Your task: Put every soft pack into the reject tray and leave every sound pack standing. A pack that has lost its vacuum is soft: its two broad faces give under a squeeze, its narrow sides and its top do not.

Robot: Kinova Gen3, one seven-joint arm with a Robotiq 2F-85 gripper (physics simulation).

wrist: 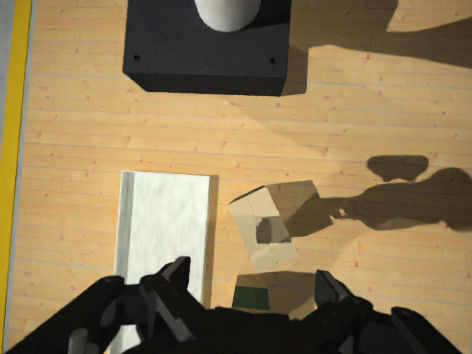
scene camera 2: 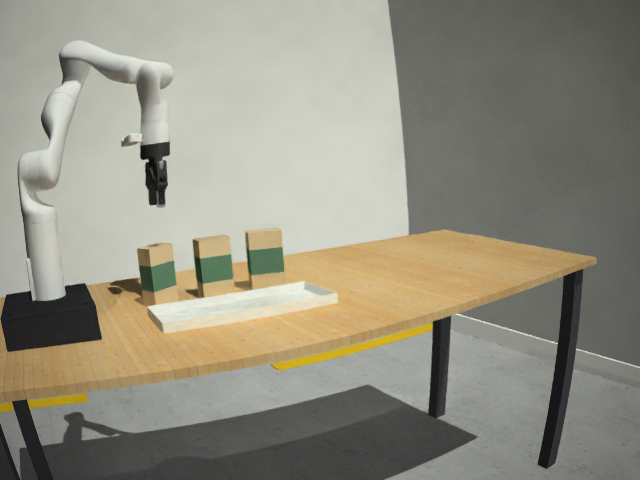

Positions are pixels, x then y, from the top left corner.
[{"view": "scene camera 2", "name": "my gripper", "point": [157, 206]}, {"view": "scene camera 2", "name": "white reject tray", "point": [241, 306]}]
